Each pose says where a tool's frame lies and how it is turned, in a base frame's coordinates. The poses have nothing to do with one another.
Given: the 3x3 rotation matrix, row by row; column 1 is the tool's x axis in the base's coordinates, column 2 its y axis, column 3 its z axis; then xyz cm. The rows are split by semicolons.
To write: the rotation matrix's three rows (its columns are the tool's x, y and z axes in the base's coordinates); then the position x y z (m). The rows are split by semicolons. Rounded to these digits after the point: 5 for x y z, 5 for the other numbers.
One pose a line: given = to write
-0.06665 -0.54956 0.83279; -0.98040 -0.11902 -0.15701; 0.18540 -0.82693 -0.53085; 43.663 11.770 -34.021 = -0.06665 -0.54956 0.83279; -0.98040 -0.11902 -0.15701; 0.18540 -0.82693 -0.53085; 0.43663 0.11770 -0.34021
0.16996 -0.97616 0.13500; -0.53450 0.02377 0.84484; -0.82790 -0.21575 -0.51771; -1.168 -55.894 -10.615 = 0.16996 -0.97616 0.13500; -0.53450 0.02377 0.84484; -0.82790 -0.21575 -0.51771; -0.01168 -0.55894 -0.10615
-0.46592 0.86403 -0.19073; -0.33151 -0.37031 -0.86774; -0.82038 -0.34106 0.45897; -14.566 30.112 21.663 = -0.46592 0.86403 -0.19073; -0.33151 -0.37031 -0.86774; -0.82038 -0.34106 0.45897; -0.14566 0.30112 0.21663
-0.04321 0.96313 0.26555; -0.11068 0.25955 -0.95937; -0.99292 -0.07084 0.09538; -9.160 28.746 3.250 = -0.04321 0.96313 0.26555; -0.11068 0.25955 -0.95937; -0.99292 -0.07084 0.09538; -0.09160 0.28746 0.03250
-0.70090 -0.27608 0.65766; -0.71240 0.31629 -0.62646; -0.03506 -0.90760 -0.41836; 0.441 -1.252 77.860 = -0.70090 -0.27608 0.65766; -0.71240 0.31629 -0.62646; -0.03506 -0.90760 -0.41836; 0.00441 -0.01252 0.77860
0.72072 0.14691 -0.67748; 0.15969 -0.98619 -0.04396; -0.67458 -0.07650 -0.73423; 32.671 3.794 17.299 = 0.72072 0.14691 -0.67748; 0.15969 -0.98619 -0.04396; -0.67458 -0.07650 -0.73423; 0.32671 0.03794 0.17299
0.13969 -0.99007 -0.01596; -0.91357 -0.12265 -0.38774; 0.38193 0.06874 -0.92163; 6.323 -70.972 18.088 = 0.13969 -0.99007 -0.01596; -0.91357 -0.12265 -0.38774; 0.38193 0.06874 -0.92163; 0.06323 -0.70972 0.18088
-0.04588 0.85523 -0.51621; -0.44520 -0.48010 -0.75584; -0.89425 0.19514 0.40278; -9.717 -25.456 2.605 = -0.04588 0.85523 -0.51621; -0.44520 -0.48010 -0.75584; -0.89425 0.19514 0.40278; -0.09717 -0.25456 0.02605
